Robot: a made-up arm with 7 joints. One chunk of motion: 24 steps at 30 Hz.
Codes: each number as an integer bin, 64 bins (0 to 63) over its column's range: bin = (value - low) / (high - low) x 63, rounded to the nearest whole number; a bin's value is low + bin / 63 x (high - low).
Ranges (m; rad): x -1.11..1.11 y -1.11..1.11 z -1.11..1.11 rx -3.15..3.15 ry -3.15..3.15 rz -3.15..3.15
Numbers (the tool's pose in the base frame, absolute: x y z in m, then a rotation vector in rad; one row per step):
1: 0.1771 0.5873 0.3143 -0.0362 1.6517 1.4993
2: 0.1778 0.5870 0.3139 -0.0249 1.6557 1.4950
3: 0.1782 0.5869 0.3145 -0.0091 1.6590 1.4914
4: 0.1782 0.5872 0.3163 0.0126 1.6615 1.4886
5: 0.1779 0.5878 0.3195 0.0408 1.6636 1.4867
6: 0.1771 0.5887 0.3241 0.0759 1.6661 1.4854
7: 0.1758 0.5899 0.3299 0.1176 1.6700 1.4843
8: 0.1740 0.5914 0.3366 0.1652 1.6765 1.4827
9: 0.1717 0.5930 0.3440 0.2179 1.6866 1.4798
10: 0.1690 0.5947 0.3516 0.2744 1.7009 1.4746
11: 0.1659 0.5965 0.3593 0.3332 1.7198 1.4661
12: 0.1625 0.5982 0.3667 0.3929 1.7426 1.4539
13: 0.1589 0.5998 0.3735 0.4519 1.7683 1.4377
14: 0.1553 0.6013 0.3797 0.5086 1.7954 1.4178
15: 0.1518 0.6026 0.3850 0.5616 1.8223 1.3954
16: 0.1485 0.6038 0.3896 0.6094 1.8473 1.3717
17: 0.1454 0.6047 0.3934 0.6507 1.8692 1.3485
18: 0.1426 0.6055 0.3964 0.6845 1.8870 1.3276
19: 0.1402 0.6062 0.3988 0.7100 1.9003 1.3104
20: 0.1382 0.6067 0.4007 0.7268 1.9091 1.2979
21: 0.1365 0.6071 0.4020 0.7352 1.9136 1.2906
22: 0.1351 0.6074 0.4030 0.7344 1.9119 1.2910
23: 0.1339 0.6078 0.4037 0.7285 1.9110 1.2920
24: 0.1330 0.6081 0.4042 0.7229 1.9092 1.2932
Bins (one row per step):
1: 37 48 40 31 48 46
2: 37 48 40 31 48 46
3: 37 48 40 31 48 46
4: 37 48 40 32 48 46
5: 37 48 41 32 48 46
6: 37 48 41 32 48 46
7: 36 48 41 33 48 46
8: 36 48 41 33 48 46
9: 36 48 41 34 48 46
10: 36 48 41 34 49 46
11: 36 48 42 35 49 46
12: 36 48 42 35 49 46
13: 36 49 42 36 49 46
14: 36 49 42 37 49 46
15: 36 49 42 37 50 45
16: 36 49 43 38 50 45
17: 36 49 43 38 50 45
18: 36 49 43 38 50 45
19: 35 49 43 39 51 45
20: 35 49 43 39 51 44
21: 35 49 43 39 51 44
22: 35 49 43 39 51 44
23: 35 49 43 39 51 44
24: 35 49 43 39 51 44

